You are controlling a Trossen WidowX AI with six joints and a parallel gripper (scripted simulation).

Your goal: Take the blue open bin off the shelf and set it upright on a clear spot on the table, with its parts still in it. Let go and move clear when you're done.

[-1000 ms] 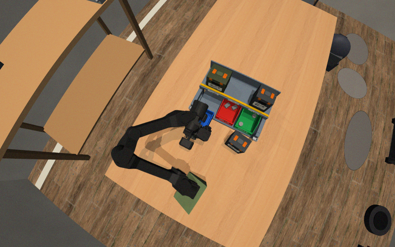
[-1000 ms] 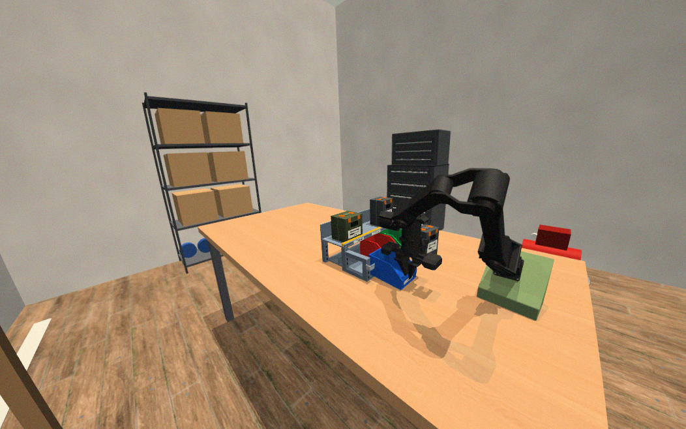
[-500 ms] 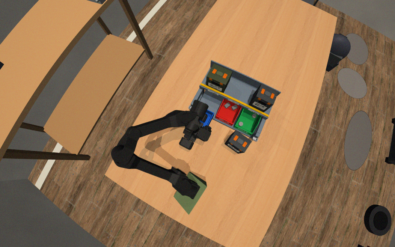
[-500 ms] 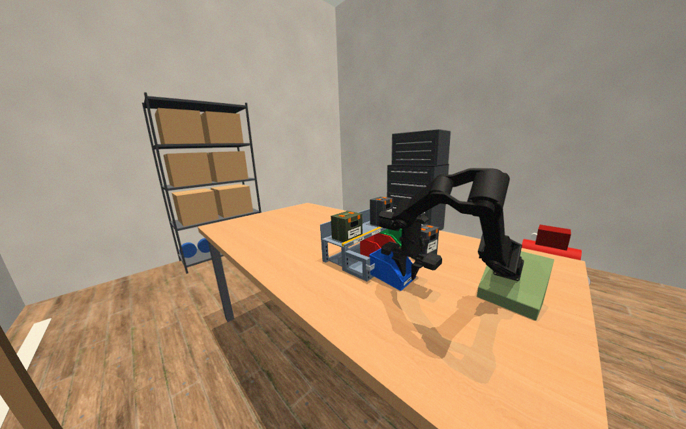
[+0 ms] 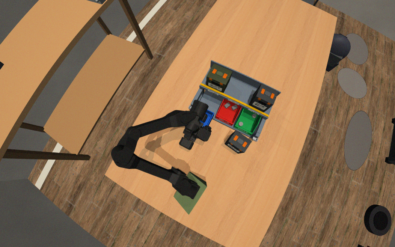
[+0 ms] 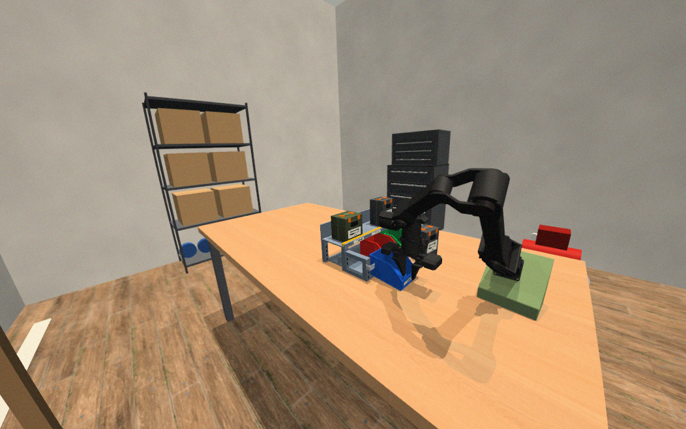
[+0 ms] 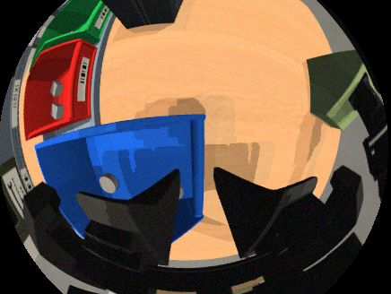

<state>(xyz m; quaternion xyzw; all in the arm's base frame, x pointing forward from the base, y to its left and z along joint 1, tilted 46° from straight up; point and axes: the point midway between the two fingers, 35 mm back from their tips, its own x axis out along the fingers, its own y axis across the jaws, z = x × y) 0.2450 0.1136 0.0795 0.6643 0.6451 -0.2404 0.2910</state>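
Right now the blue open bin is 60 mm ahead of my hand and 10 mm below it. The rest, counted from my hand: olive case (270 mm ahead, 90 mm above, 20 mm to the left); red bin (200 mm ahead, 100 mm to the right, 20 mm below); green bin (210 mm to the right, 200 mm ahead, 20 mm below).
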